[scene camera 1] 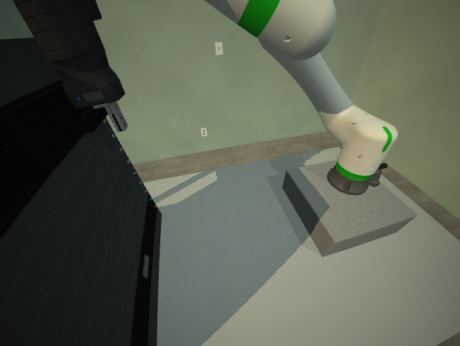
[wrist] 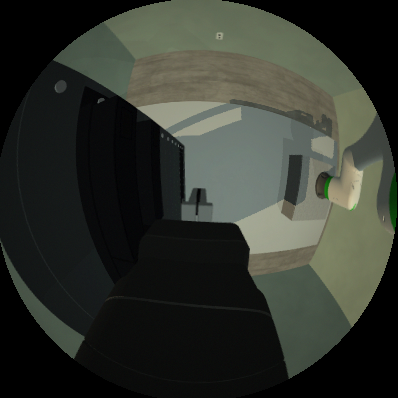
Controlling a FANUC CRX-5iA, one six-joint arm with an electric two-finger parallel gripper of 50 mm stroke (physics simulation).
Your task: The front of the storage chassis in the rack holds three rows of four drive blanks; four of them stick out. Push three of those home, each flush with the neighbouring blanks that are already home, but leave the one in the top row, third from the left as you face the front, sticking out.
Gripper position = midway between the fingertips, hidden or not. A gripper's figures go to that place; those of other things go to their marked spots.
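Scene:
A rack (scene camera 1: 87, 232) is 0.38 m from the lens, while my gripper (scene camera 1: 123, 129) is 0.40 m from the lens.

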